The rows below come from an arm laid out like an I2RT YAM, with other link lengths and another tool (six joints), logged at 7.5 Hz.
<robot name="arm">
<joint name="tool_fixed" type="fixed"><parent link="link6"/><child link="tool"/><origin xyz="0.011 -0.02 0.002" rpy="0 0.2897 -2.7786"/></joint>
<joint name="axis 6" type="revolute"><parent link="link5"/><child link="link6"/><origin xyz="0.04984 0 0.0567" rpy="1.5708 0 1.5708"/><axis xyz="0 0 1"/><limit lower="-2.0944" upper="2.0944"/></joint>
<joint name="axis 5" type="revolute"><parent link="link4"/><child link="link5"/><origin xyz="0.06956 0.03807 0.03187" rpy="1.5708 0 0"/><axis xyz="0 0 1"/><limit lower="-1.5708" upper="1.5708"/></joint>
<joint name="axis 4" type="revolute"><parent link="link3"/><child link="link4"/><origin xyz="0.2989 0.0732 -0.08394"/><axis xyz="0 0 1"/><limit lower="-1.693" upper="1.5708"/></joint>
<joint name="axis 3" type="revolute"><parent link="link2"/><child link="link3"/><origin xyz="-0.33 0 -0.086" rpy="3.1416 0 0"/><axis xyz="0 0 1"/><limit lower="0" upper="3.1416"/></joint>
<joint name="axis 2" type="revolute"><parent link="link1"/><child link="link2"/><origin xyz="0.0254 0.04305 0.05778" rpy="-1.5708 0 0"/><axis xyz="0 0 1"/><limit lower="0" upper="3.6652"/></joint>
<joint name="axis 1" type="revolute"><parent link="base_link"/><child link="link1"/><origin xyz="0 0 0.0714"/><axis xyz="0 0 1"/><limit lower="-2.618" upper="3.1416"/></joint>
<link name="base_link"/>
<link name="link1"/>
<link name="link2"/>
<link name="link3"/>
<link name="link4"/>
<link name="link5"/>
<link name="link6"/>
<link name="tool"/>
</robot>
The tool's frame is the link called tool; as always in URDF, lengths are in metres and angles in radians.
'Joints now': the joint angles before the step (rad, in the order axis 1, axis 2, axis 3, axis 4, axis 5, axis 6). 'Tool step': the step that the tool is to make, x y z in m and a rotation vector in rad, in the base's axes. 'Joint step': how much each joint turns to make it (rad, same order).
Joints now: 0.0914, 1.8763, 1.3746, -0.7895, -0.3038, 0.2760
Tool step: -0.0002, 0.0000, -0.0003, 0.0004, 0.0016, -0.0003
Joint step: 0.0000, 0.0001, -0.0007, -0.0006, -0.0004, 0.0005
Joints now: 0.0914, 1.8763, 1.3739, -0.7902, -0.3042, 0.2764
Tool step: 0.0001, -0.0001, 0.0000, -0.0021, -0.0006, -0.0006
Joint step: 0.0000, 0.0001, 0.0001, 0.0004, 0.0022, 0.0000
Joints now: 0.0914, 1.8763, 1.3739, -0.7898, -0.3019, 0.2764
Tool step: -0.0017, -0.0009, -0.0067, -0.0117, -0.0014, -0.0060
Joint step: 0.0000, 0.0000, -0.0226, 0.0237, 0.0130, 0.0026
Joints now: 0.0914, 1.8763, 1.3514, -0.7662, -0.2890, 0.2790
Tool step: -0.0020, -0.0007, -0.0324, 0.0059, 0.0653, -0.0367
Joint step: -0.0001, 0.0441, -0.0448, 0.0359, -0.0023, 0.0401
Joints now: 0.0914, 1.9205, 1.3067, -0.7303, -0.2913, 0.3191
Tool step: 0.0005, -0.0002, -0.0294, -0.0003, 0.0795, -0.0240
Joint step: 0.0000, 0.0604, -0.0117, 0.0004, -0.0023, 0.0260
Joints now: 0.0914, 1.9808, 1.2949, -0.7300, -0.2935, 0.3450
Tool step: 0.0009, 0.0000, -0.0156, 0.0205, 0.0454, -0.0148
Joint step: -0.0024, 0.0363, 0.0000, -0.0022, -0.0226, 0.0164
